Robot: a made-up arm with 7 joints.
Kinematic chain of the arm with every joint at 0, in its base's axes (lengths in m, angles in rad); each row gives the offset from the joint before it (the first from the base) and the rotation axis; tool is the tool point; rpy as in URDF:
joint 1: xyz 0 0 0.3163 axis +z
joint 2: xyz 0 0 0 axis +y
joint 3: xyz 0 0 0.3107 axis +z
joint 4: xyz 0.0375 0 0 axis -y
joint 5: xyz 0.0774 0 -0.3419 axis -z
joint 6: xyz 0 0 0 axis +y
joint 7: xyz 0.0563 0 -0.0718 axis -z
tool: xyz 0 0 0 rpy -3.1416 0 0
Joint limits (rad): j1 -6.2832..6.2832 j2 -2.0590..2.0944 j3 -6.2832..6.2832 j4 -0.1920..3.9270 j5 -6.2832..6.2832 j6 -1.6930..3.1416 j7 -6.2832..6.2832
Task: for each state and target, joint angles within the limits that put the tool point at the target. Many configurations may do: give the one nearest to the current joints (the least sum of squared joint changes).
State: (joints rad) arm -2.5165 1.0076 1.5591 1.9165 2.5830 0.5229 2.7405
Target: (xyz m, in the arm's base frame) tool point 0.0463 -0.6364 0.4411
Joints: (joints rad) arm -2.2530 1.1785 1.4459 1.8109 2.5807 0.5115 2.7405
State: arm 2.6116 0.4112 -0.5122 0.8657 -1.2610 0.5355 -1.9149
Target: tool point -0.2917 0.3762 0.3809
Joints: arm 2.6615 0.2337 -0.4843 1.0417 -1.2566 0.5169 -1.9149
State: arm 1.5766 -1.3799 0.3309 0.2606 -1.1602 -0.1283 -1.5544
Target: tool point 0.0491 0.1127 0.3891
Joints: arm 0.9270 -1.6323 -0.0836 -0.1580 -1.1311 0.2442 -1.5544
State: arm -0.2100 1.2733 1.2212 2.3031 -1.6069 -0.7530 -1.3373
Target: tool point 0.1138 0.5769 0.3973
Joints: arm 0.6626 1.3156 1.2523 1.7864 -1.7181 -0.6987 -1.3373
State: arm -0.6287 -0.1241 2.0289 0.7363 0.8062 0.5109 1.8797
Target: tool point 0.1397 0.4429 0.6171
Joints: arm -0.6775 0.1112 2.0376 1.2901 0.7874 0.4294 1.8797
